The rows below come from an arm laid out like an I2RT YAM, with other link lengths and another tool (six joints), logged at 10 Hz.
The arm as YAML. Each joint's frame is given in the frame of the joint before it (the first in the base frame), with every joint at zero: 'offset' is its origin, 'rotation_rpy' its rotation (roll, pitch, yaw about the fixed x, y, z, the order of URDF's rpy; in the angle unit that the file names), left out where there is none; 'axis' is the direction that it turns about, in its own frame. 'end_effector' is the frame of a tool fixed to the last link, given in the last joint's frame.
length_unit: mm
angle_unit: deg
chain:
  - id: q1
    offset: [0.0, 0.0, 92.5]
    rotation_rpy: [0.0, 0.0, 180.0]
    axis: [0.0, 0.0, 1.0]
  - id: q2
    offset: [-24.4, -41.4, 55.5]
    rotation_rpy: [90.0, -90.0, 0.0]
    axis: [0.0, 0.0, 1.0]
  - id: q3
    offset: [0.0, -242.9, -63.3]
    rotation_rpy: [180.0, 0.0, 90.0]
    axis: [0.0, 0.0, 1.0]
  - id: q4
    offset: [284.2, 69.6, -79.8]
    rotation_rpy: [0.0, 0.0, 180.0]
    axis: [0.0, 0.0, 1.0]
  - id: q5
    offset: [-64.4, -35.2, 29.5]
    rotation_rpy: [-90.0, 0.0, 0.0]
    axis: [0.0, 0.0, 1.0]
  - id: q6
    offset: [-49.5, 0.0, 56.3]
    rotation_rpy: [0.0, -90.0, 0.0]
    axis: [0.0, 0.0, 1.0]
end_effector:
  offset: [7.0, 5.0, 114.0]
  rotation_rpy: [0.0, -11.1, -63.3]
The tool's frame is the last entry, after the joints.
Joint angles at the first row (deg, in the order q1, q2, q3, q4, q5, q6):
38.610, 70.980, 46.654, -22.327, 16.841, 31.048
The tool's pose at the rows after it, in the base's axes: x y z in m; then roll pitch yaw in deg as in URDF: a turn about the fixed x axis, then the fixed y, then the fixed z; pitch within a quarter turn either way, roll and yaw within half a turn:
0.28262 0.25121 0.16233 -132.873 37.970 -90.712
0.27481 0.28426 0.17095 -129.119 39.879 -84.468
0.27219 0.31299 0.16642 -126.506 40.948 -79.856
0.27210 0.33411 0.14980 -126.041 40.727 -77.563
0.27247 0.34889 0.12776 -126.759 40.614 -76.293
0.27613 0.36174 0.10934 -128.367 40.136 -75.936
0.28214 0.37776 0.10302 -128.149 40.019 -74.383
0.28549 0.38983 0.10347 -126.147 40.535 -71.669
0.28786 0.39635 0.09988 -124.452 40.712 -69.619
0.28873 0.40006 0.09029 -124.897 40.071 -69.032
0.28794 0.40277 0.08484 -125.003 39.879 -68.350
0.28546 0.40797 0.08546 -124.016 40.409 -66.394
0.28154 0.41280 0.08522 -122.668 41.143 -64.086
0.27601 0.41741 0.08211 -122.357 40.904 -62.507
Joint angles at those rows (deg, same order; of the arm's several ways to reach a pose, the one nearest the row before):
44.248, 70.500, 47.768, -20.250, 18.959, 31.046
48.861, 72.620, 49.146, -16.076, 19.945, 31.026
51.921, 76.662, 50.063, -10.634, 20.403, 30.654
53.691, 81.755, 50.806, -6.000, 20.469, 30.174
54.457, 86.565, 50.917, -1.651, 19.530, 29.780
54.588, 91.593, 52.730, 0.471, 18.262, 29.322
54.871, 95.832, 55.745, 2.023, 17.496, 28.425
55.200, 97.800, 56.950, 4.644, 16.949, 27.288
55.309, 99.306, 56.991, 7.552, 16.623, 26.261
55.308, 101.252, 57.451, 8.622, 16.097, 25.452
55.419, 102.258, 57.494, 9.541, 15.640, 24.972
55.724, 102.475, 57.254, 11.069, 14.786, 24.403
56.118, 102.563, 56.423, 13.367, 13.868, 23.901
56.817, 103.066, 56.182, 14.350, 13.474, 23.245

